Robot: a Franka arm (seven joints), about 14 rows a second.
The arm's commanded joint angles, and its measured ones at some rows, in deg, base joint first. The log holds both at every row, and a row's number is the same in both.
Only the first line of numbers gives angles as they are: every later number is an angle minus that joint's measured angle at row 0.
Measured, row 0:
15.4, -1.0, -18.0, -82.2, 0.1, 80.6, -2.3
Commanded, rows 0 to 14:
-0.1, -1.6, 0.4, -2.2, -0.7, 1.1, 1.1
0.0, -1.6, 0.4, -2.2, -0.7, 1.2, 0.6
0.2, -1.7, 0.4, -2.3, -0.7, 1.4, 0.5
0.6, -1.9, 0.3, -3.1, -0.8, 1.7, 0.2
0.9, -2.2, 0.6, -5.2, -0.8, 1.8, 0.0
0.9, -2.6, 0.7, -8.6, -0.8, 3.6, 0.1
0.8, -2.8, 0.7, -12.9, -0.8, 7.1, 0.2
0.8, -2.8, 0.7, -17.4, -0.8, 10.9, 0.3
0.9, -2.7, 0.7, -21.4, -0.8, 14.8, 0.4
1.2, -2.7, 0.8, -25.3, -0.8, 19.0, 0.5
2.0, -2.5, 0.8, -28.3, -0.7, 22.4, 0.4
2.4, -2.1, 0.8, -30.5, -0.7, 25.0, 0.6
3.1, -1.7, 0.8, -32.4, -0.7, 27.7, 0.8
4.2, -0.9, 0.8, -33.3, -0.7, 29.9, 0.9
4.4, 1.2, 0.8, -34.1, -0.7, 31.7, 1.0
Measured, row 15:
2.8, 0.6, 1.1, -31.4, 0.0, 27.9, 0.1
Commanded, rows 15 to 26:
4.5, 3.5, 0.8, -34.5, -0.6, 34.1, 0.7
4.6, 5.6, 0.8, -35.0, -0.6, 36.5, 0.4
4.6, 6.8, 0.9, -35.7, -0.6, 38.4, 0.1
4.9, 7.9, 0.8, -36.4, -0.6, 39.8, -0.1
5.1, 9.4, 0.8, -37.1, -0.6, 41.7, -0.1
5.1, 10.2, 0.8, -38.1, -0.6, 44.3, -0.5
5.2, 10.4, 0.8, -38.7, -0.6, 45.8, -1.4
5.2, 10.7, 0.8, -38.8, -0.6, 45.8, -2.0
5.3, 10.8, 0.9, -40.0, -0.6, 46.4, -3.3
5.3, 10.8, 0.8, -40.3, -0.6, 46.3, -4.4
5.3, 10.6, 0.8, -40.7, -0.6, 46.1, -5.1
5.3, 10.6, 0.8, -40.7, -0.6, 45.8, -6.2
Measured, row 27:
4.5, 12.0, 1.3, -38.7, 0.0, 44.7, -4.5
